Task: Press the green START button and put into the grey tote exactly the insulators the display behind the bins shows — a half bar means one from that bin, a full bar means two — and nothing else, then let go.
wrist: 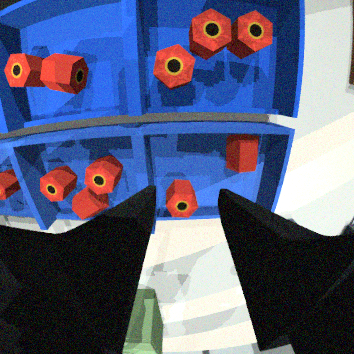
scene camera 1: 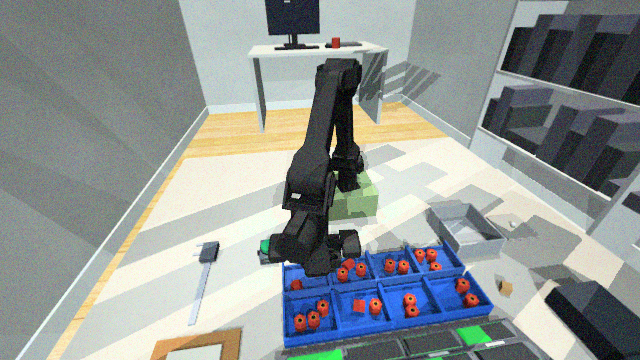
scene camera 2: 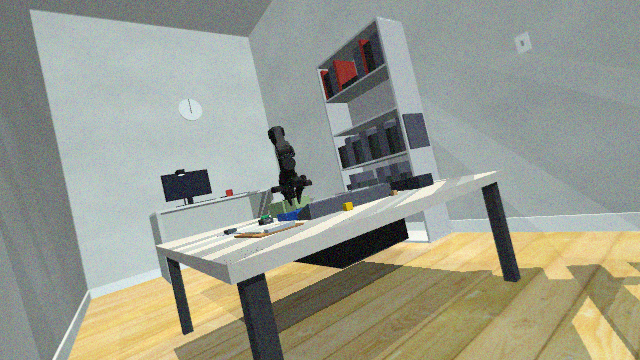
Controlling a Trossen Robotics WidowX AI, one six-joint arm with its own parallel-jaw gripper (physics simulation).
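Seen in the pictures: gripper, fingertip midpoint: (wrist: 187,194) (scene camera 2: 295,204); arm's base, origin of the base link: (scene camera 1: 347,185).
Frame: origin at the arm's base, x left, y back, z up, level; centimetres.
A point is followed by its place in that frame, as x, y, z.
Observation:
My gripper (scene camera 2: 295,202) {-19.1, -24.6, -2.7} (wrist: 187,194) {-19.1, -24.6, -2.7} is open and empty above the blue bins (scene camera 1: 387,287) (wrist: 132,60). In the wrist view a red insulator (wrist: 181,199) {-18.5, -22.6, -5.3} with a dark hole shows between the fingertips, below them, in the end compartment nearest the button. Another red insulator (scene camera 1: 296,284) {-23.9, -25.0, -5.5} (wrist: 242,153) {-23.5, -25.2, -5.5} lies in that compartment. The other compartments hold two or three insulators each. The green START button (scene camera 1: 265,247) {-28.8, -12.5, -4.4} (scene camera 2: 265,218) {-29.1, -13.6, -5.7} is beside the gripper, partly hidden in scene camera 1. The grey tote (scene camera 1: 482,248) {23.7, -31.9, -5.3} is empty. The display (scene camera 1: 432,343) {-4.3, -46.2, -3.8} shows green patches; its lower part is cut off.
A caliper (scene camera 1: 209,251) {-43.1, -6.7, -6.5} and a wooden-framed board (scene camera 1: 231,345) {-39.2, -31.9, -7.8} lie left of the bins. A pale green block (scene camera 1: 357,205) {0.4, -6.9, -3.3} (wrist: 145,320) {-9.5, -4.9, -3.3} is by the arm's base. A small white ball (scene camera 1: 512,224) {40.9, -27.3, -6.8}, wooden cube (scene camera 1: 505,288) {20.1, -41.8, -6.5} and dark box (scene camera 1: 595,315) {27.8, -53.2, -3.2} are right. A yellow cube (scene camera 2: 347,206) {-22.3, -56.5, -6.8} is near the display.

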